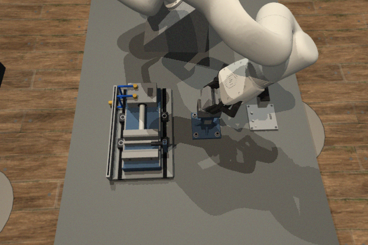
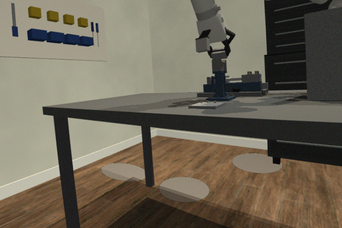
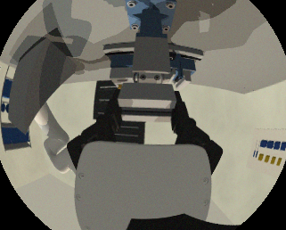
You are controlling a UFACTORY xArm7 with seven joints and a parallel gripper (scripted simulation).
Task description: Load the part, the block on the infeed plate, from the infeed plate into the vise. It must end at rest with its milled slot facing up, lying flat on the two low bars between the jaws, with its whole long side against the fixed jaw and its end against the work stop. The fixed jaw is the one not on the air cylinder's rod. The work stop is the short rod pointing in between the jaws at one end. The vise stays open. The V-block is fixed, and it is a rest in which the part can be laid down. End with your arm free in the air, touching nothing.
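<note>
Right now my hand is right at the part. Round my hand: V-block post 13 cm below; cylinder rod 20 cm to the right, 11 cm below, 1 cm ahead; work stop 15 cm to the right, 10 cm below, 9 cm ahead.
</note>
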